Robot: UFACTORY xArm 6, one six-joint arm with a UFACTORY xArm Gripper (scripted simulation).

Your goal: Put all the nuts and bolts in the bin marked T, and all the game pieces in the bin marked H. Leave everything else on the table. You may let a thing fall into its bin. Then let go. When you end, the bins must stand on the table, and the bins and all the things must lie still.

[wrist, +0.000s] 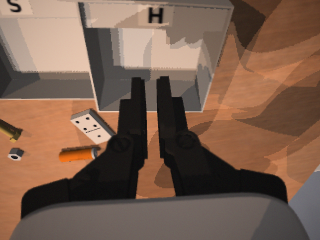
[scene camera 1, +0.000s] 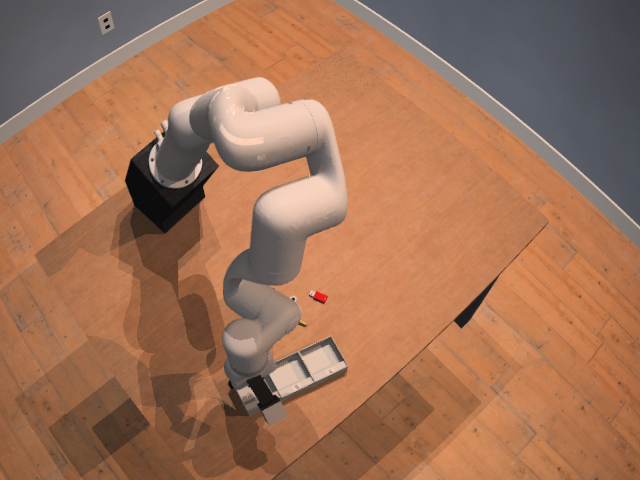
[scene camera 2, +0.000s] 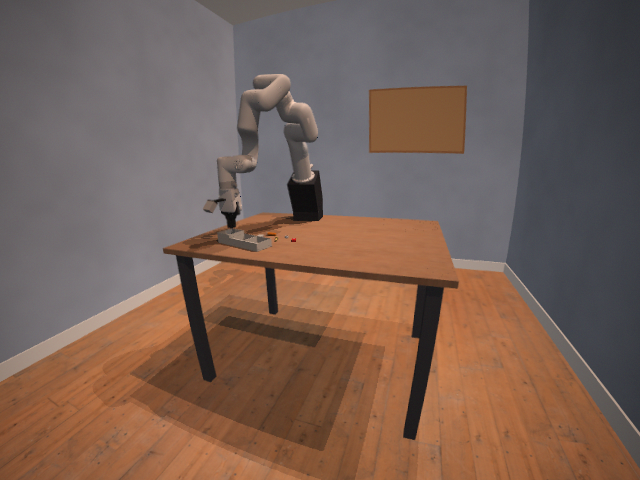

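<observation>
Wrist view: the gripper visible. Scene camera 2: the gripper visible there too. The pictures also contain a grey bin tray and a white domino.
</observation>
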